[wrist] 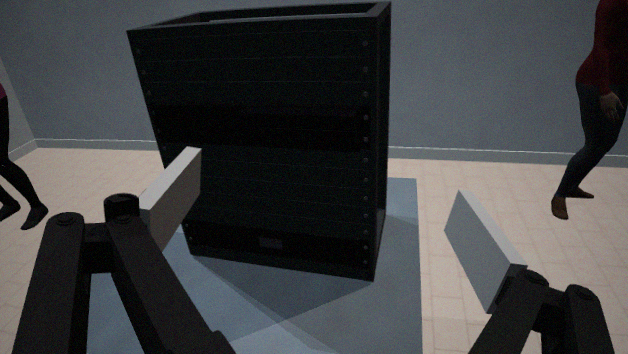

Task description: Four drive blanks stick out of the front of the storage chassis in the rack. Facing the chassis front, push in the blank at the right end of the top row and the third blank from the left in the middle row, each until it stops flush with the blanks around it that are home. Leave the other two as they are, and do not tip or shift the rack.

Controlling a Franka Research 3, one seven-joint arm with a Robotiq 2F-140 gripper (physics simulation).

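Note:
The dark rack [382, 125] stands upright in the middle of the wrist view, its near face crossed by thin horizontal seams with screws down the edges. A blacker band [260, 125] crosses it at mid-height, and a lower dark band with a small grey label [270, 243] sits near the foot. The picture is too dark to tell the storage chassis or any drive blank on this face. My gripper [328, 191] is open and empty. Its two pale finger pads stand wide apart in front of the rack, the left one overlapping the rack's left edge in the view.
The rack stands on a blue mat [400, 300] over a tiled floor [480, 175]. A person in a red top [595, 115] stands at the right. Another person's dark legs [20, 185] show at the left edge. A grey wall [475, 65] is behind.

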